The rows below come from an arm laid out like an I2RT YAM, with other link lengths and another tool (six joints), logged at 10 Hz.
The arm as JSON. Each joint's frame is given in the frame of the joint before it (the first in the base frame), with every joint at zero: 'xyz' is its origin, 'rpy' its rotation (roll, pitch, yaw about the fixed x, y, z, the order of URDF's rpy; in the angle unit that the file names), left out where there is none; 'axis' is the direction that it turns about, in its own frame. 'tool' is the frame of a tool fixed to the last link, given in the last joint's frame.
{
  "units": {
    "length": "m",
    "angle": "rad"
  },
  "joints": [
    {
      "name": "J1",
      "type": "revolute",
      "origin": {
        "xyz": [
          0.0,
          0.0,
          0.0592
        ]
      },
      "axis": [
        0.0,
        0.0,
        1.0
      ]
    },
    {
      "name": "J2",
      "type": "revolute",
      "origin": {
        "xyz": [
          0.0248,
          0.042,
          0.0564
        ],
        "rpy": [
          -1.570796,
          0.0,
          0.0
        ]
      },
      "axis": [
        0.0,
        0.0,
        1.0
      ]
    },
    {
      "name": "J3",
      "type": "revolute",
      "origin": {
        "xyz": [
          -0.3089,
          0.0,
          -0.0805
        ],
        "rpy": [
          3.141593,
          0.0,
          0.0
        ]
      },
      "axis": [
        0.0,
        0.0,
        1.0
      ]
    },
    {
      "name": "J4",
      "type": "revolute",
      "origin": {
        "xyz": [
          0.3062,
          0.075,
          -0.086
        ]
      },
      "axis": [
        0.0,
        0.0,
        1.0
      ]
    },
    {
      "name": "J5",
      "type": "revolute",
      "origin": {
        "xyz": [
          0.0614,
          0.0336,
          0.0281
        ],
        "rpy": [
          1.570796,
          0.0,
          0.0
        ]
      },
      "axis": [
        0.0,
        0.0,
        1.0
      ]
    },
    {
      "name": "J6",
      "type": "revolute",
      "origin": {
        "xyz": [
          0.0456,
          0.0,
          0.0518
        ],
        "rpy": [
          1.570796,
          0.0,
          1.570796
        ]
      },
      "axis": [
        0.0,
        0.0,
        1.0
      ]
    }
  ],
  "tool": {
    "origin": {
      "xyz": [
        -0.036,
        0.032,
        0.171
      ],
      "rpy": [
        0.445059,
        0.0,
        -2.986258
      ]
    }
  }
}
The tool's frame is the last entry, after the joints.
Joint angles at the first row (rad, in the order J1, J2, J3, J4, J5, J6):
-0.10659, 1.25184, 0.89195, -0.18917, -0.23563, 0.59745
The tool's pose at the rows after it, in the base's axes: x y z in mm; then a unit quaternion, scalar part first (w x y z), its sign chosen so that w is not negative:
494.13 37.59 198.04 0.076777 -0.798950 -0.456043 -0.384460
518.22 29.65 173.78 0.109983 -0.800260 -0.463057 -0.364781
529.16 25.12 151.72 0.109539 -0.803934 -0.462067 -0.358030
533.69 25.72 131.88 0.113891 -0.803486 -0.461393 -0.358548
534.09 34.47 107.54 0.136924 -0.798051 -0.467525 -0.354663
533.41 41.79 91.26 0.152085 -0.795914 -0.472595 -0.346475
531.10 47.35 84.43 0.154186 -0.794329 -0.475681 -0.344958
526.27 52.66 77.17 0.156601 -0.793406 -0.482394 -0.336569
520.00 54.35 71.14 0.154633 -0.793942 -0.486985 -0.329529
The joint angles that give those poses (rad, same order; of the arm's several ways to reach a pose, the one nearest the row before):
-0.20949, 1.41366, 0.97827, -0.16198, -0.35715, 0.54725
-0.23735, 1.56081, 1.06841, -0.18286, -0.41956, 0.51776
-0.23766, 1.62111, 1.06794, -0.13579, -0.41054, 0.51171
-0.23642, 1.66077, 1.04295, -0.07386, -0.41592, 0.51695
-0.23250, 1.71613, 1.02580, -0.02995, -0.45325, 0.51704
-0.22423, 1.75424, 1.02407, -0.01899, -0.46939, 0.51230
-0.21408, 1.75970, 1.00732, 0.00139, -0.46787, 0.51348
-0.20452, 1.76298, 0.99705, -0.00210, -0.46483, 0.49975
-0.20093, 1.75642, 0.97797, -0.00154, -0.45756, 0.48496

